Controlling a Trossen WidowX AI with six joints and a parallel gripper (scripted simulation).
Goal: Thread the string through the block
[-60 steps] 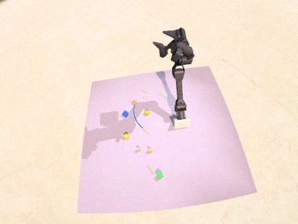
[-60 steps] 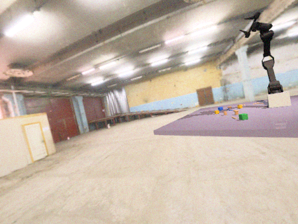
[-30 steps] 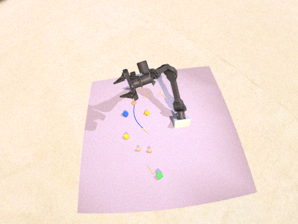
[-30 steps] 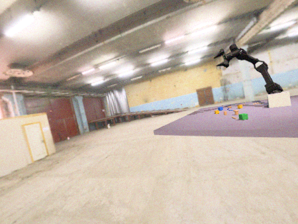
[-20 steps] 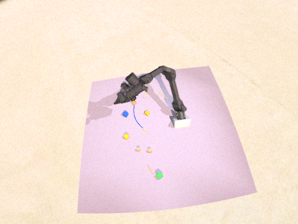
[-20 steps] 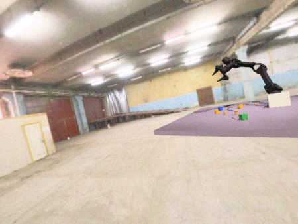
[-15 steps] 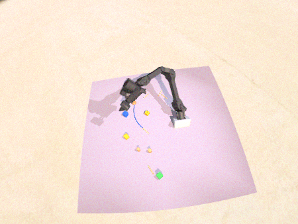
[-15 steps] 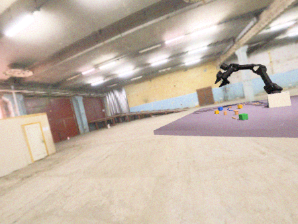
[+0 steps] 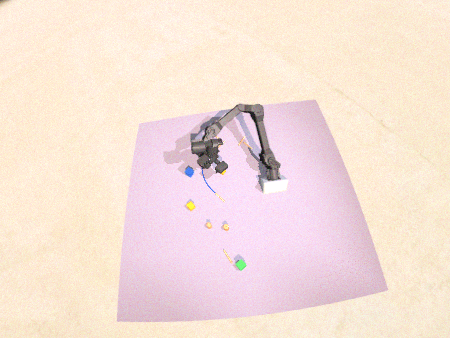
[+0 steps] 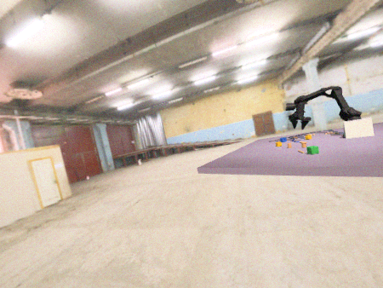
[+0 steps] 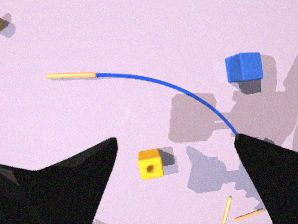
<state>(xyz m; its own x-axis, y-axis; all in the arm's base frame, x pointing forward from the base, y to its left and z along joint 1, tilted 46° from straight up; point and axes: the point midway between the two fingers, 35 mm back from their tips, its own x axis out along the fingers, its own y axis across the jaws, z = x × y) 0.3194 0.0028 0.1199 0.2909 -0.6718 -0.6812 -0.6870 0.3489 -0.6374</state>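
Now: the yellow cube 80 mm below my gripper tip, 50 mm behind it and 30 mm to the right of it. The rest, counted from my gripper tip: thin wooden stick: 120 mm to the left, 90 mm below, 30 mm behind; then blue cube: 130 mm ahead, 80 mm below, 40 mm to the right; then round wooden button: 160 mm to the right, 90 mm below, 60 mm ahead.
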